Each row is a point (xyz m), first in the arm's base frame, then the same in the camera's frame.
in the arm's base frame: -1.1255 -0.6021 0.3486
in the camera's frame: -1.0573 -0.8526 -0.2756
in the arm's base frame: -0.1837 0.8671 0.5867
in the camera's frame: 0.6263 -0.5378 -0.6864
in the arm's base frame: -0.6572 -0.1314 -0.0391
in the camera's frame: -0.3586 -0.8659 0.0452
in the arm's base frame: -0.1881 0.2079 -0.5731
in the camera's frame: 0.2528 -0.9071 0.5399
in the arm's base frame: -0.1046 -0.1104 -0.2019
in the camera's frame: -0.0335 -0.5327 0.3852
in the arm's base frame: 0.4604 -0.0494 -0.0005
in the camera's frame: 0.2733 -0.0143 0.4095
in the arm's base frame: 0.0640 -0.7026 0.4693
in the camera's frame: -0.5563 0.1639 0.1187
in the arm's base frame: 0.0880 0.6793 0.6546
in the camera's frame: 0.5948 -0.2245 -0.5658
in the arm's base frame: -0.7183 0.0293 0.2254
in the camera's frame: -0.2963 -0.8333 -0.2624
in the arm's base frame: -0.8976 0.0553 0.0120
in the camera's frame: -0.3313 -1.0925 -0.1626
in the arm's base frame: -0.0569 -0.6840 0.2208
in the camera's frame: -0.5622 -0.0660 0.2732
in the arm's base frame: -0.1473 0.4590 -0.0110
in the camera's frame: 0.3957 -0.6734 -0.0129
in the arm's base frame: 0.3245 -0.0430 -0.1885
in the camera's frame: 0.2397 -0.2196 0.5123
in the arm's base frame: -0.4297 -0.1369 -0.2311
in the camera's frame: -0.2167 -0.7889 0.2953
